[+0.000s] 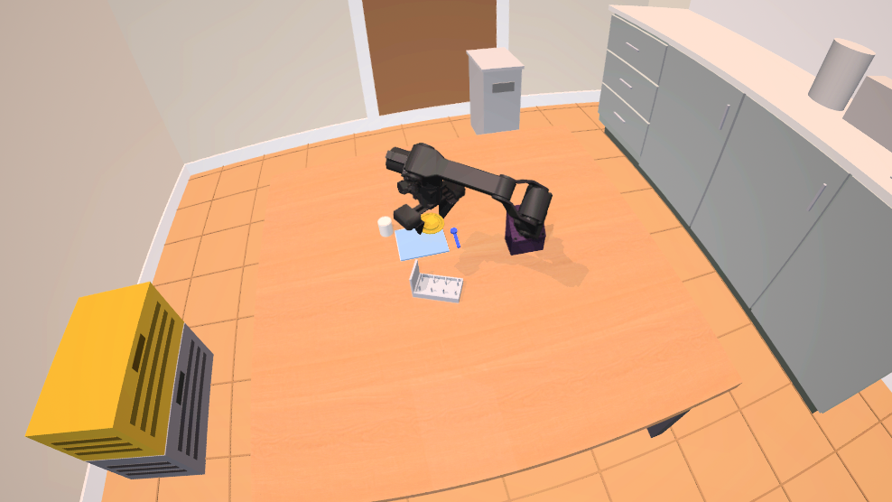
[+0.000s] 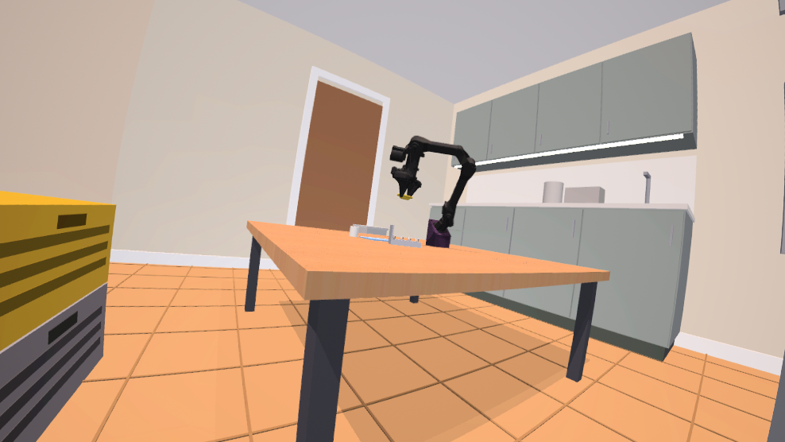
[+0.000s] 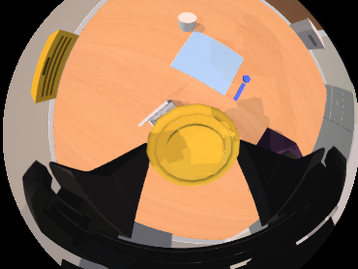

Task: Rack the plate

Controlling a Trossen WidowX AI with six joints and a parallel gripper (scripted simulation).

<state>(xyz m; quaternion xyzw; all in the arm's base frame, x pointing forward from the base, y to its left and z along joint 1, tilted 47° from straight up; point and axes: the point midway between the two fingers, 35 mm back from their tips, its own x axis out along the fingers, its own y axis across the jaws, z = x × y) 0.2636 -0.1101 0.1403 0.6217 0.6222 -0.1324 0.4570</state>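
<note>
The grey dish rack lies 1 cm ahead of my gripper tip, 5 cm to the left of it and 18 cm below it. Also, from my gripper tip: blue spoon 10 cm behind, 13 cm to the right, 20 cm below; yellow plate 1 cm above; light blue mat 15 cm to the right, 20 cm below.
</note>
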